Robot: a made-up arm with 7 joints. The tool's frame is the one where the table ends. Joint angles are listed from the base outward.
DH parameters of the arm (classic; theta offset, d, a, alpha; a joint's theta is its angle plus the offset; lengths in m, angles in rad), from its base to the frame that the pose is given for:
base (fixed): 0 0 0 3.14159
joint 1: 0 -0.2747 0 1.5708
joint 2: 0 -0.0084 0 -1.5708
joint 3: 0 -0.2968 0 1.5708
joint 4: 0 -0.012 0 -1.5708
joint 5: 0 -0.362 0 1.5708
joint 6: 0 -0.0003 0 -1.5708
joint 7: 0 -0.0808 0 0
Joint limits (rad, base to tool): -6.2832..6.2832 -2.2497..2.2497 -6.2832..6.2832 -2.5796..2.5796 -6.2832..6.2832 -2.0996..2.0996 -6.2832..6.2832
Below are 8 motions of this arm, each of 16 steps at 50 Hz.
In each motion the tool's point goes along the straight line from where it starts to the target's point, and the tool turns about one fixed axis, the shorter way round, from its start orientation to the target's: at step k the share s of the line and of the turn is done. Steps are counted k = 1, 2, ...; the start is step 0. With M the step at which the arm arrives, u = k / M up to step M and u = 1 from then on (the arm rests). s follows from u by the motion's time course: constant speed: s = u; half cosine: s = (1 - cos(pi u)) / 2; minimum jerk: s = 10 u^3 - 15 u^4 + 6 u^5.
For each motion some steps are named. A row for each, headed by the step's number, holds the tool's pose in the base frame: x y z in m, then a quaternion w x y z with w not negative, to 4 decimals.
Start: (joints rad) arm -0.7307 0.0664 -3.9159 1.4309 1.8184 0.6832 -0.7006
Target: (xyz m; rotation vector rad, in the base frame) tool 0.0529 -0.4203 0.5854 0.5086 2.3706 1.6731
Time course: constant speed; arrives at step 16
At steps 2, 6, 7, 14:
2: -0.0497 -0.4054 0.6553 0.3296 0.0790 0.8141 0.4716
6: -0.0204 -0.4096 0.6353 0.2650 0.1064 0.8163 0.5021
7: -0.0131 -0.4107 0.6303 0.2487 0.1132 0.8161 0.5093
14: 0.0382 -0.4182 0.5954 0.1317 0.1592 0.8063 0.5542

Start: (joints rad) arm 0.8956 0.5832 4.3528 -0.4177 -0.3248 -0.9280 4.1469
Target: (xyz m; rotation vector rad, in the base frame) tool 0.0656 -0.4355 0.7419 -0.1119 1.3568 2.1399
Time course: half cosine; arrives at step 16
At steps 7, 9, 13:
7: 0.0979 -0.4605 0.7496 0.2255 -0.0160 0.6070 0.7619
9: 0.0873 -0.4524 0.7471 0.2497 -0.0246 0.5766 0.7776
13: 0.0702 -0.4390 0.7430 0.2881 -0.0385 0.5248 0.8001

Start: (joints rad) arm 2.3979 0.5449 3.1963 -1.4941 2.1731 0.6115 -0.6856
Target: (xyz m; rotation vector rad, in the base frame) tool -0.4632 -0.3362 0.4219 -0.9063 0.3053 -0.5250
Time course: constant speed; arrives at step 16
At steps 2, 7, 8, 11, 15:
2: -0.3857 -0.3651 0.3245 0.8656 -0.4064 -0.0232 -0.2914
7: -0.4134 -0.3548 0.3593 0.8649 -0.4167 0.0371 -0.2775
8: -0.4189 -0.3527 0.3662 0.8643 -0.4186 0.0492 -0.2746
11: -0.4355 -0.3465 0.3871 0.8618 -0.4237 0.0853 -0.2655
15: -0.4577 -0.3383 0.4149 0.8565 -0.4297 0.1332 -0.2529

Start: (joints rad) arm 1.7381 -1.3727 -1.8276 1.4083 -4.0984 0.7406 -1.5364
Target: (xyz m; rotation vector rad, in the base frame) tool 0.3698 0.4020 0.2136 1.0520 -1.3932 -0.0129
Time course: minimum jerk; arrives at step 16
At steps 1, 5, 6, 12, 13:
1: 0.4639 0.3257 0.3036 0.4806 0.5665 -0.6380 -0.2027
5: 0.4471 0.3393 0.2876 0.5126 0.5508 -0.6368 -0.1683
6: 0.4381 0.3466 0.2790 0.5292 0.5419 -0.6356 -0.1497
12: 0.3796 0.3941 0.2229 0.6279 0.4744 -0.6164 -0.0264
13: 0.3744 0.3983 0.2180 0.6357 0.4677 -0.6139 -0.0154

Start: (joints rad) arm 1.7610 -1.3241 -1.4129 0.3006 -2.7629 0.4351 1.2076
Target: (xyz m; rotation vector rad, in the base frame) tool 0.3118 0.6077 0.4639 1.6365 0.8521 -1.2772
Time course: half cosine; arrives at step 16
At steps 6, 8, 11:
6: 0.2479 0.6487 0.4648 0.4761 0.6078 0.4128 -0.4832
8: 0.2656 0.6374 0.4646 0.4649 0.6221 0.3937 -0.4919
11: 0.2913 0.6209 0.4642 0.4479 0.6419 0.3653 -0.5038

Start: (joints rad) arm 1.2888 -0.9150 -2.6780 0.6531 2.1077 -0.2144 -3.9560
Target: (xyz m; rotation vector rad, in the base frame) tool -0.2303 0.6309 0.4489 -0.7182 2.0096 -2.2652
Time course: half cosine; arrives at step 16
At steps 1, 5, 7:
1: -0.0775 0.6641 0.4701 0.0817 -0.0216 0.6652 -0.7418
5: -0.1103 0.6570 0.4655 0.0676 -0.0669 0.6638 -0.7419
7: -0.1381 0.6509 0.4617 0.0555 -0.1053 0.6613 -0.7406

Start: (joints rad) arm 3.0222 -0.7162 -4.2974 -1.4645 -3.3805 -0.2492 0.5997
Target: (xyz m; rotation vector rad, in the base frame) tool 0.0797 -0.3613 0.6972 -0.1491 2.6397 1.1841
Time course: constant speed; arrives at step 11
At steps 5, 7, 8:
5: 0.1216 -0.3700 0.6766 0.1154 -0.1319 0.8805 0.4404
7: 0.1076 -0.3671 0.6835 0.1177 -0.1051 0.8893 0.4293
8: 0.1006 -0.3657 0.6869 0.1189 -0.0916 0.8934 0.4235

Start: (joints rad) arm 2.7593 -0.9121 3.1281 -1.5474 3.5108 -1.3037 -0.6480
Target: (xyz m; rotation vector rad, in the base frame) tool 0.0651 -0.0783 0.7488 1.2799 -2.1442 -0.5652
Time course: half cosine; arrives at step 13
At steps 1, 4, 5, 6, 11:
1: 0.0749 -0.0103 0.8068 0.3001 0.3734 -0.8555 -0.1967
4: 0.0729 -0.0242 0.7949 0.2976 0.3954 -0.8456 -0.2000
5: 0.0718 -0.0315 0.7887 0.2963 0.4070 -0.8402 -0.2017
6: 0.0707 -0.0396 0.7818 0.2948 0.4197 -0.8340 -0.2035
11: 0.0657 -0.0743 0.7522 0.2875 0.4730 -0.8058 -0.2107

